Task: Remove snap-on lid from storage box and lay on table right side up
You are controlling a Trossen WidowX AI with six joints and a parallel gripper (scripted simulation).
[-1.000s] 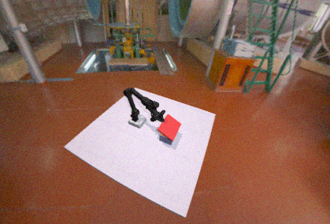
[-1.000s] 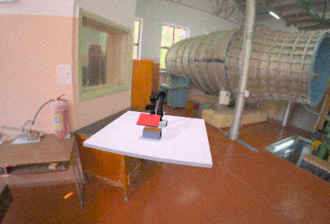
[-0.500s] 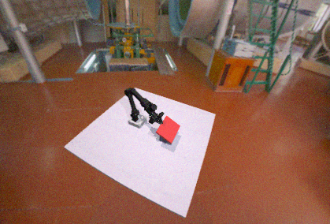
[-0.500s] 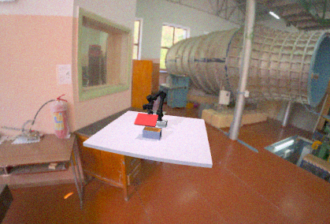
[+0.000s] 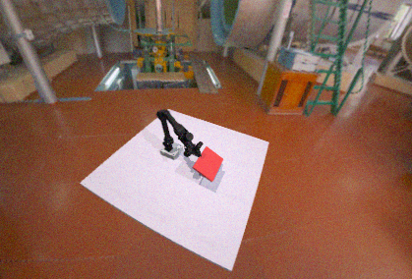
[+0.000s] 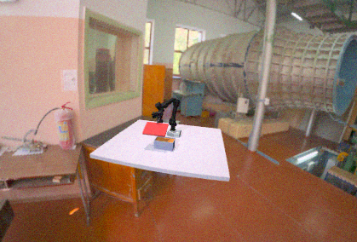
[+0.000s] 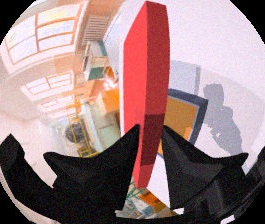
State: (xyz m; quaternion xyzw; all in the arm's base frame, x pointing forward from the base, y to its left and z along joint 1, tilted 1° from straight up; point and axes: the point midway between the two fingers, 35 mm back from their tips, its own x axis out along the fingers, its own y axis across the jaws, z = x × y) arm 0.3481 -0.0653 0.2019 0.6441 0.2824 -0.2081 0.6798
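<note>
My gripper tip is 70 mm short of the red lid, 30 mm above it and 10 mm to the right of it. Round my gripper tip: storage box: 180 mm below, 110 mm to the left, 50 mm ahead.
</note>
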